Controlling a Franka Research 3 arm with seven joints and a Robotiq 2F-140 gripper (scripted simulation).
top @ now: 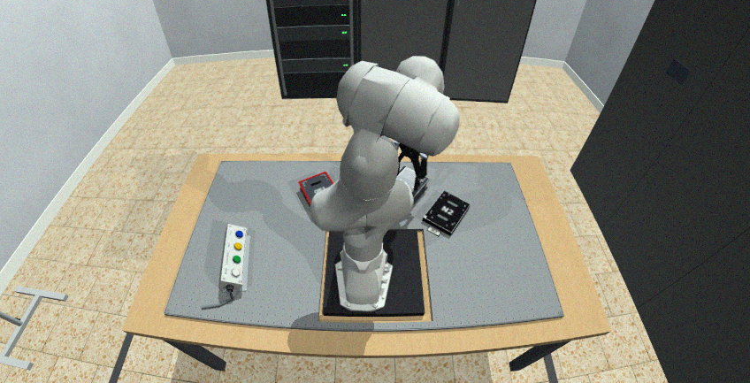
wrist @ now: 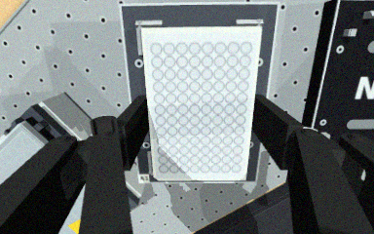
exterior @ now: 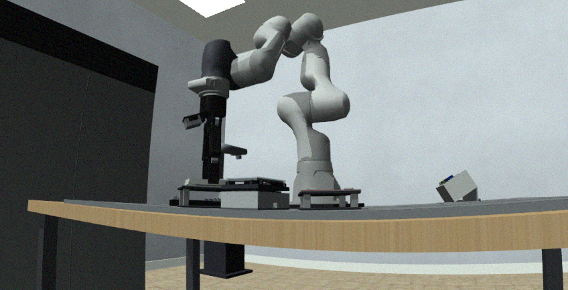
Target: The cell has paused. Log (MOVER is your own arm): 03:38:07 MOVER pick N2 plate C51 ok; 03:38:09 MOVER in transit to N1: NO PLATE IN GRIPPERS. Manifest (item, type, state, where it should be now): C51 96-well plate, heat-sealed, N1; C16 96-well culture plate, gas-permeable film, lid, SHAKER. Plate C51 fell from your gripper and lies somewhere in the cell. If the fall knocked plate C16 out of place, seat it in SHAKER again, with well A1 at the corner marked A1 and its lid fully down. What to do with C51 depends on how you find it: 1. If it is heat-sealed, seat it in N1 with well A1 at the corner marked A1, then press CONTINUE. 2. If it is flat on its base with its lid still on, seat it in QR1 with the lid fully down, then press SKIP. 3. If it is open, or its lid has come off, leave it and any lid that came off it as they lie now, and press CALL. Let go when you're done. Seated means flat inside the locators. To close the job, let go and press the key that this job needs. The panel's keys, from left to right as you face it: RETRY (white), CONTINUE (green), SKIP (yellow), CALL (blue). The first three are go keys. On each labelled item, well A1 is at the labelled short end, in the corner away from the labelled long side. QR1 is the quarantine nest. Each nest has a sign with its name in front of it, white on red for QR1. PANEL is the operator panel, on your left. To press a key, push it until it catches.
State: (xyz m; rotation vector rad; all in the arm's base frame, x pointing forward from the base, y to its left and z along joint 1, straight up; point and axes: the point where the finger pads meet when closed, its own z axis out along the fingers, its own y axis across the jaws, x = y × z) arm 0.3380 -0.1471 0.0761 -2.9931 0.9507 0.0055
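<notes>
Now: hand 2 cm above the 96-well plate. Also, from my hand: QR1 nest 3 cm behind, 32 cm to the left, 5 cm below; then A1 mark 3 cm behind, 9 cm to the left, 3 cm below; then blue key 27 cm behind, 58 cm to the left, 2 cm below.
</notes>
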